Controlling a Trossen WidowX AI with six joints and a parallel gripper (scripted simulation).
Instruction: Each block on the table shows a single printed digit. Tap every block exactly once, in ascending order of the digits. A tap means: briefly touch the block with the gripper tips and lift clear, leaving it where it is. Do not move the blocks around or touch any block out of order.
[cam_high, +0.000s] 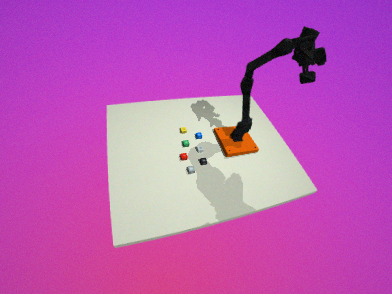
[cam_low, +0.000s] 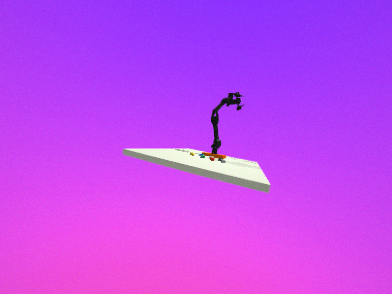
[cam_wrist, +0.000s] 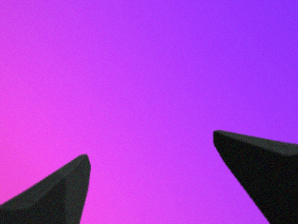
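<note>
Now: gripper tip 28 cm short of the white block, 16 cm to the left of it and 60 cm above it. Also, from my gripper tip: black block: 29 cm ahead, 7 cm to the right, 60 cm below; then blue block: 26 cm ahead, 26 cm to the right, 60 cm below; then grey block: 36 cm ahead, 3 cm to the right, 60 cm below.
</note>
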